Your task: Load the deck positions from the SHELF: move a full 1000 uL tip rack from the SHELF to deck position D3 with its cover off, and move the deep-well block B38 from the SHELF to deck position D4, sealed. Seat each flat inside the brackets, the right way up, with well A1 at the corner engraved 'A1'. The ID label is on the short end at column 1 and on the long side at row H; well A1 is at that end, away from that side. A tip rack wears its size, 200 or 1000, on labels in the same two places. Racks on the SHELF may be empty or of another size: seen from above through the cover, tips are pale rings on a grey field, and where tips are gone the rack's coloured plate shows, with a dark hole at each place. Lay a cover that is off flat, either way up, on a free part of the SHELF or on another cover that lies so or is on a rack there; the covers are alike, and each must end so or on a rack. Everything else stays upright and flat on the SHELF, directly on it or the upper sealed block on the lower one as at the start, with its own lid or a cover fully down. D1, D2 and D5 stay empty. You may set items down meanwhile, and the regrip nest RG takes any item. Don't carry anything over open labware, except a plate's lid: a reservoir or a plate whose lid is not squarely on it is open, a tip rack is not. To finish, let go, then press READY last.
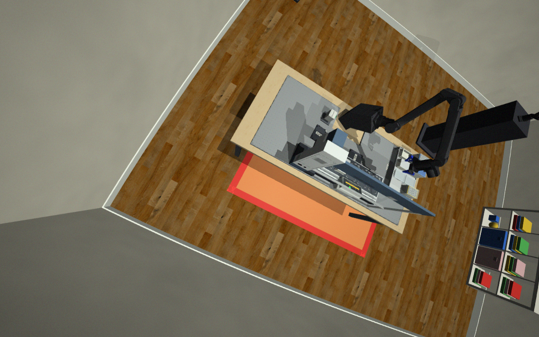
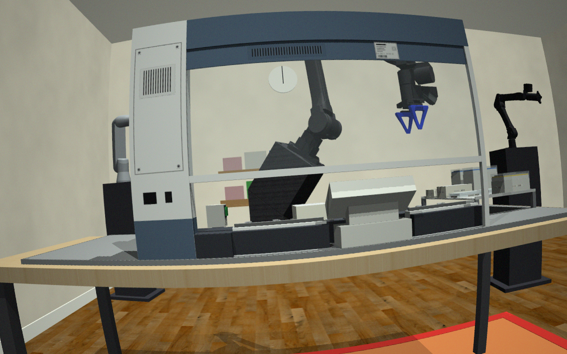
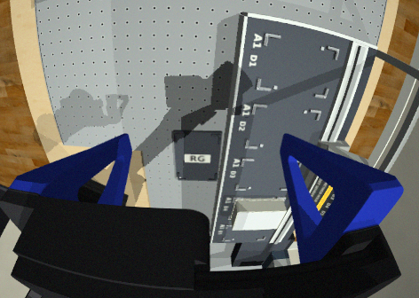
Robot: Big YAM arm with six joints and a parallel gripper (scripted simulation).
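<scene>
My gripper is now 30 cm past the blue tip rack, 30 cm to the right of it and 17 cm above it. Also, from my hand: shelf label 11 cm behind, 11 cm to the left, 30 cm below; then curved post 34 cm ahead, 10 cm to the left, 6 cm below; then shelf 14 cm behind, 27 cm to the left, 24 cm below.
</scene>
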